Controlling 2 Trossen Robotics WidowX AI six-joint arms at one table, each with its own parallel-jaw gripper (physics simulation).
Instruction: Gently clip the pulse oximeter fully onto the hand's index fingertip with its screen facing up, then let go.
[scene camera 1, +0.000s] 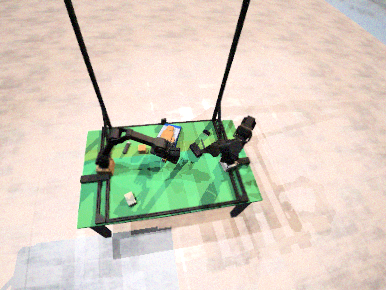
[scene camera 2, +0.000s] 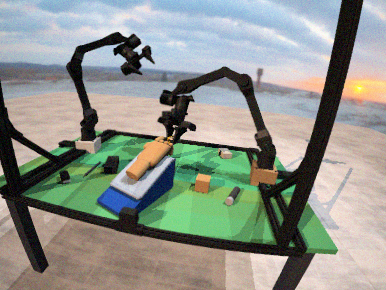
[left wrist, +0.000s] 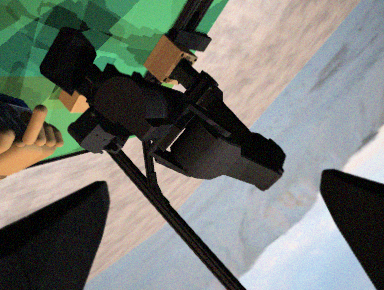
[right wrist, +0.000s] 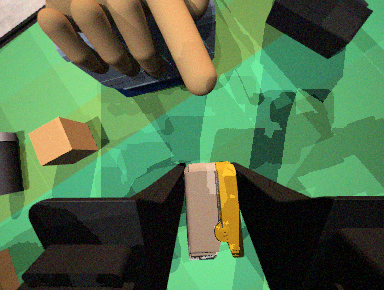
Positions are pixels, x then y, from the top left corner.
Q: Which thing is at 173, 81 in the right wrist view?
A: A blue and grey wedge.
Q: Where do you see the right gripper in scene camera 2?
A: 170, 142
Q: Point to the left gripper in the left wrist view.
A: At 215, 186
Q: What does the left gripper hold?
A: Nothing.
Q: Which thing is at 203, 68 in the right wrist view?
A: An index finger.
